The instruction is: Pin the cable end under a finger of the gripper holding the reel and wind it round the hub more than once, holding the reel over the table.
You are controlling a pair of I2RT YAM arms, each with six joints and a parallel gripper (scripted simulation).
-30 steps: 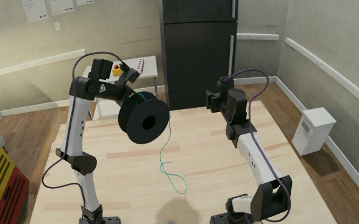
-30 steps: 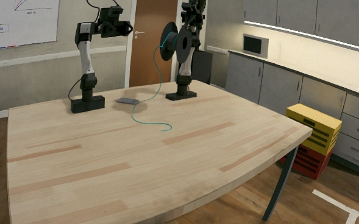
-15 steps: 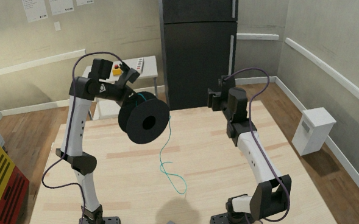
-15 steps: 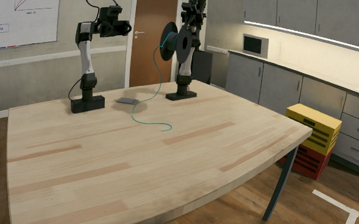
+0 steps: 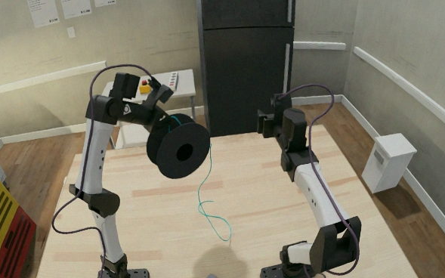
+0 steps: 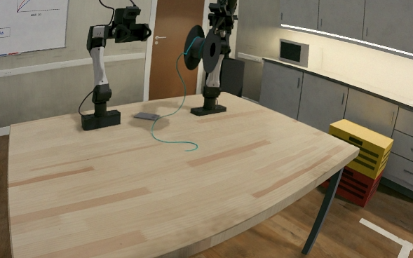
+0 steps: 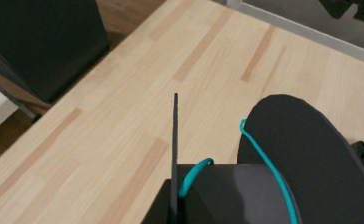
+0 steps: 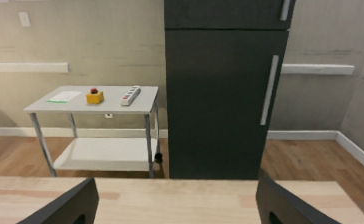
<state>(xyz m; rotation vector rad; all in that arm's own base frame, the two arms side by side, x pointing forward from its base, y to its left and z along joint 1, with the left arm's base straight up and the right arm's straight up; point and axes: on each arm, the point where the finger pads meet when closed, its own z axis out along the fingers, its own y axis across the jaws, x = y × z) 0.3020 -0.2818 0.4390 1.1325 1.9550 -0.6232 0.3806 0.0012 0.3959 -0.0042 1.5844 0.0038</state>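
Now: left hand 7 cm above the black reel, 3 cm past it and 2 cm to the left of it. Round my left hand: flat grey plate (45 cm below, 37 cm behind, 10 cm to the right).
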